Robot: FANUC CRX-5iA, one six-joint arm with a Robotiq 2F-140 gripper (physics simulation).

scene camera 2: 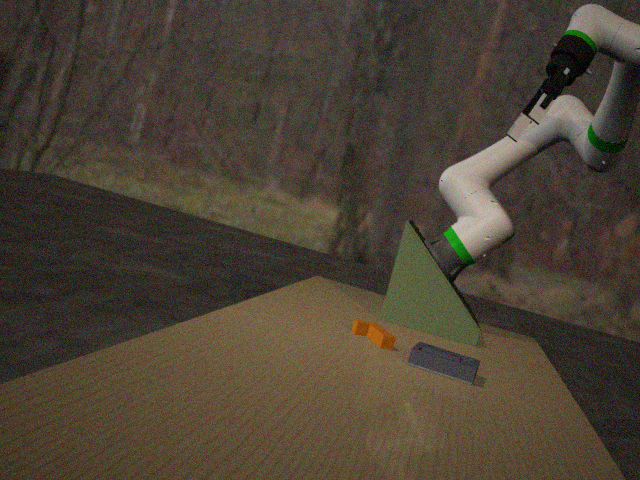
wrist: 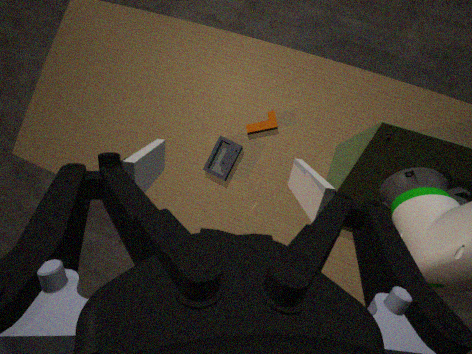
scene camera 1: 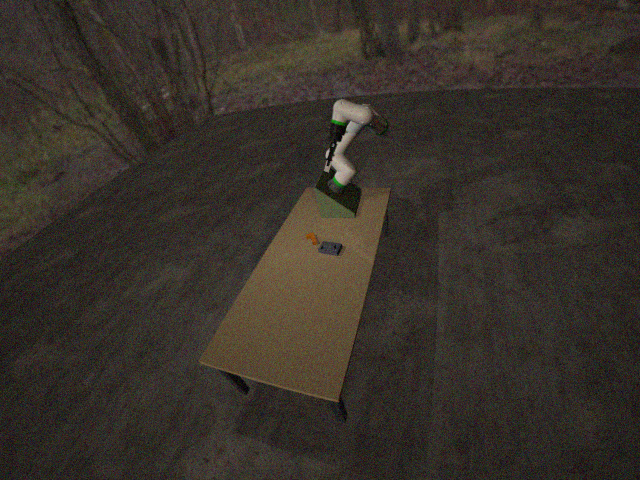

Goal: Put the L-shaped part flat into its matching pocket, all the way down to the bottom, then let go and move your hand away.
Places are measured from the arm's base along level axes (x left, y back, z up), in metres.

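Pixels of known places: gripper, fingertip midpoint: (scene camera 2: 522,129) (wrist: 229,163) (scene camera 1: 327,168); arm's base, origin of the base link: (scene camera 2: 437,261) (wrist: 411,190) (scene camera 1: 335,186).
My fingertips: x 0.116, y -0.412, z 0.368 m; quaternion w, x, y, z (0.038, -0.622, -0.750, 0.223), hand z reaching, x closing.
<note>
Ahead of a thing's pixels: the offset from my fingertips to its top centre. Level surfaces: height alone.
The orange L-shaped part {dx -0.204, dy -0.042, dz -0.521 m} (scene camera 1: 312,238) (scene camera 2: 381,335) (wrist: 271,123) lies on the table beside the dark grey pocket block, apart from it. The pocket block {dx -0.034, dy -0.128, dz -0.514 m} (scene camera 1: 330,249) (scene camera 2: 443,362) (wrist: 233,151) lies on the table; its recess faces up and shows in the wrist view with no part in it. My gripper (scene camera 1: 327,167) (scene camera 2: 527,122) (wrist: 229,163) is open and empty, high above the table. In the wrist view the block appears between the two pale finger pads, far below them, and the orange part appears beyond it, up and to the right.
The wooden table {dz -0.551 m} (scene camera 1: 289,320) (scene camera 2: 258,403) (wrist: 150,75) carries the green wedge-shaped base (scene camera 1: 336,206) (scene camera 2: 421,299) (wrist: 350,150) of the arm, near the part and the block. The white arm (scene camera 1: 343,167) (scene camera 2: 480,209) (wrist: 420,230) rises from that base.
</note>
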